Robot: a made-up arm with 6 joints. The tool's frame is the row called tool.
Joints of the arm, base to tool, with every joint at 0 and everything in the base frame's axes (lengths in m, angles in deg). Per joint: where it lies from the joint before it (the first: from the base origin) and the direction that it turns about. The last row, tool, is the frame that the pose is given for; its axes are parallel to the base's.
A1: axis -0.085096 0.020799 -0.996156 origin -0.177 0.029 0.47
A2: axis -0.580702 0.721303 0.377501 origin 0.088 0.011 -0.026
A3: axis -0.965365 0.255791 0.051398 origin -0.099 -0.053 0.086
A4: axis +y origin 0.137 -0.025 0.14
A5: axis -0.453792 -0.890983 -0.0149 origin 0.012 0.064 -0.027
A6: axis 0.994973 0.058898 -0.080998 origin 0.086 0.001 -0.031
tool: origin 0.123 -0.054 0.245
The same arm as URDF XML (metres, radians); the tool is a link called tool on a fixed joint. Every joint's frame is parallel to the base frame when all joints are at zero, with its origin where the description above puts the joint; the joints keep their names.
<robot name="arm">
  <link name="base"/>
  <link name="link1"/>
  <link name="link2"/>
  <link name="link3"/>
  <link name="link4"/>
  <link name="link5"/>
  <link name="link6"/>
  <link name="tool"/>
  <joint name="A1" type="continuous">
    <parent link="base"/>
    <child link="link1"/>
    <origin xyz="-0.177 0.029 0.47"/>
    <axis xyz="-0.085096 0.020799 -0.996156"/>
  </joint>
  <joint name="A2" type="continuous">
    <parent link="link1"/>
    <child link="link2"/>
    <origin xyz="0.088 0.011 -0.026"/>
    <axis xyz="-0.580702 0.721303 0.377501"/>
  </joint>
  <joint name="A3" type="continuous">
    <parent link="link2"/>
    <child link="link3"/>
    <origin xyz="-0.099 -0.053 0.086"/>
    <axis xyz="-0.965365 0.255791 0.051398"/>
  </joint>
  <joint name="A4" type="continuous">
    <parent link="link3"/>
    <child link="link4"/>
    <origin xyz="0.137 -0.025 0.14"/>
    <axis xyz="0 1 0"/>
  </joint>
  <joint name="A5" type="continuous">
    <parent link="link4"/>
    <child link="link5"/>
    <origin xyz="0.012 0.064 -0.027"/>
    <axis xyz="-0.453792 -0.890983 -0.0149"/>
  </joint>
  <joint name="A6" type="continuous">
    <parent link="link5"/>
    <child link="link6"/>
    <origin xyz="0.086 0.001 -0.031"/>
    <axis xyz="0.994973 0.058898 -0.080998"/>
  </joint>
  <joint name="tool_fixed" type="fixed">
    <parent link="link6"/>
    <child link="tool"/>
    <origin xyz="0.123 -0.054 0.245"/>
  </joint>
</robot>

